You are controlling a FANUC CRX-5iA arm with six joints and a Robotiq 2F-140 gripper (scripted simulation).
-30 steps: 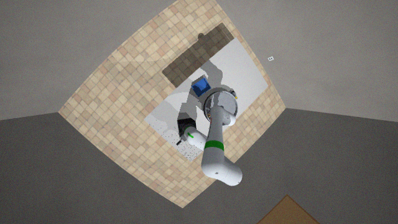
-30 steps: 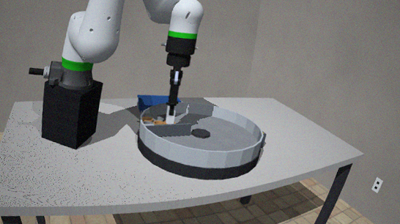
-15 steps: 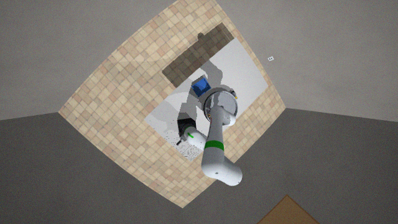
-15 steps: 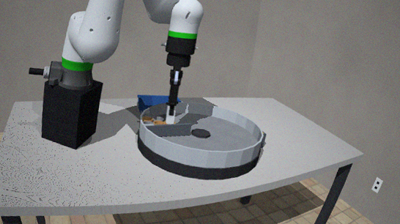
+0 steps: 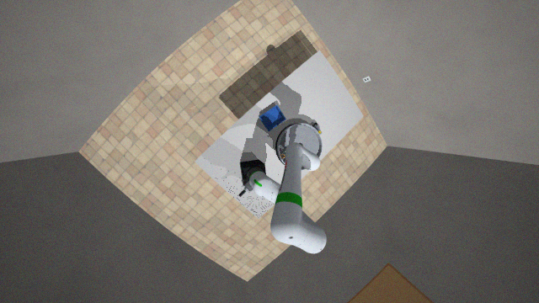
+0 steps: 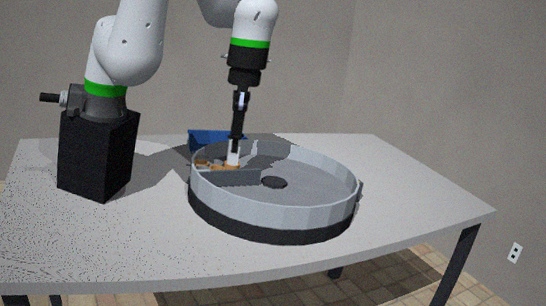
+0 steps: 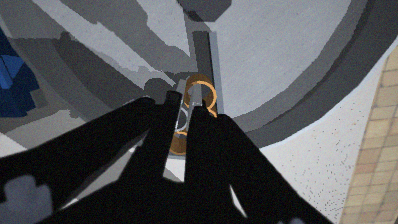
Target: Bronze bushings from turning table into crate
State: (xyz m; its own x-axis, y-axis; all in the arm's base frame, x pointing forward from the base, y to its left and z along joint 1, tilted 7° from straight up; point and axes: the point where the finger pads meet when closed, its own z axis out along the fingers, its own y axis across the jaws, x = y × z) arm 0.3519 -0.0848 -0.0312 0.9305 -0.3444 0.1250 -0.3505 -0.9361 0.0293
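The blue crate is 320 mm to the left of my hand, 100 mm below it and 80 mm ahead of it. From my hand the other things lie so: grey turning table (120 mm ahead, 80 mm below, 30 mm to the right).
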